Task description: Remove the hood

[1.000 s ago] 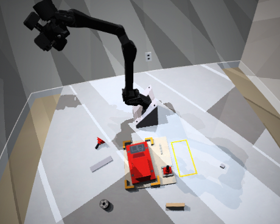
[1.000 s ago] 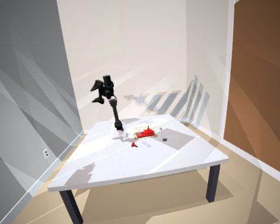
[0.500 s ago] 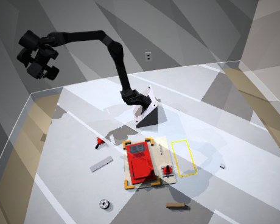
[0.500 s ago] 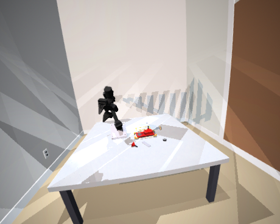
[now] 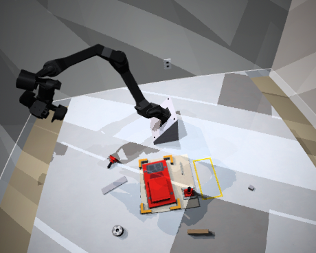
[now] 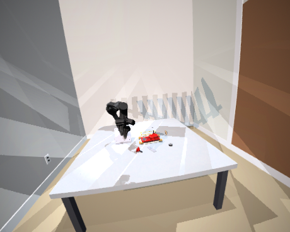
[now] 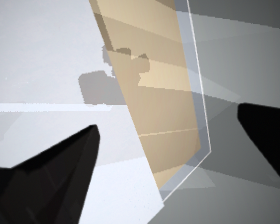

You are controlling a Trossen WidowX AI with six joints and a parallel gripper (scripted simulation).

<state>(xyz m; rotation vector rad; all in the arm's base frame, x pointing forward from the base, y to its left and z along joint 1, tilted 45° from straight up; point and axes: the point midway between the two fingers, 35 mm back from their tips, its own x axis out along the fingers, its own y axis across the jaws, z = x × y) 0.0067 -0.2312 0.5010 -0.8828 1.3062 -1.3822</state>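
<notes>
Right now my gripper tip is 340 mm short of the red hood, 410 mm to the right of it and 240 mm above it. The rest, counted from my gripper tip: wooden block: 530 mm ahead, 500 mm to the left, 260 mm below; grey strip: 250 mm ahead, 230 mm to the left, 270 mm below.
</notes>
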